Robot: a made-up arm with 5 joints.
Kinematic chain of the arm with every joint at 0, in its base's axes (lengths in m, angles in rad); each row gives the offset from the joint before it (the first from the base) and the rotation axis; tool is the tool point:
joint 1: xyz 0 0 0.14 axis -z
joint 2: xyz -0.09 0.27 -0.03 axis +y
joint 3: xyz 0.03 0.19 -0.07 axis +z
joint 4: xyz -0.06 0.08 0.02 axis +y
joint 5: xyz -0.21 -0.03 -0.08 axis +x
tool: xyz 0.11 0 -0.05
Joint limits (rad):
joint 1: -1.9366..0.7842
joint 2: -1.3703..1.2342
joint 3: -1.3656..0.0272
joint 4: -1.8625..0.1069
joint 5: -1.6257..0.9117
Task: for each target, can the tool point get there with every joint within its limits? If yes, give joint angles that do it. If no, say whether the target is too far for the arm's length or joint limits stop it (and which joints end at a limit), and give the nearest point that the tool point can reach.
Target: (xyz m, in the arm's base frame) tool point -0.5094 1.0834 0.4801
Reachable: no: too far | nearest point -0.2830 0.6018 0.1451 | short by 0.629 m
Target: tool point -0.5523 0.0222 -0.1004
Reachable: yes | joints -1.4267 -0.4077 -0.3657 -0.3461 0.0792
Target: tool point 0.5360 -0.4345 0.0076
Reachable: no: joint limits stop it (at a limit: joint 1, joint 3) | nearest point 0.3840 0.2266 0.0834 | short by 0.683 m
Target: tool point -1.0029 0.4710 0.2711
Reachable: no: too far | nearest point -0.6156 0.2891 0.1142 | short by 0.456 m
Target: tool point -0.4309 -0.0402 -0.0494
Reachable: yes | joints -1.5675 0.1124 -0.8719 -1.5433 -0.9695
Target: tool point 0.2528 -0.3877 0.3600
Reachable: no: joint limits stop it (at a limit: joint 1, joint 2, joint 3, joint 4) | nearest point -0.3337 -0.4070 0.1979 | short by 0.609 m
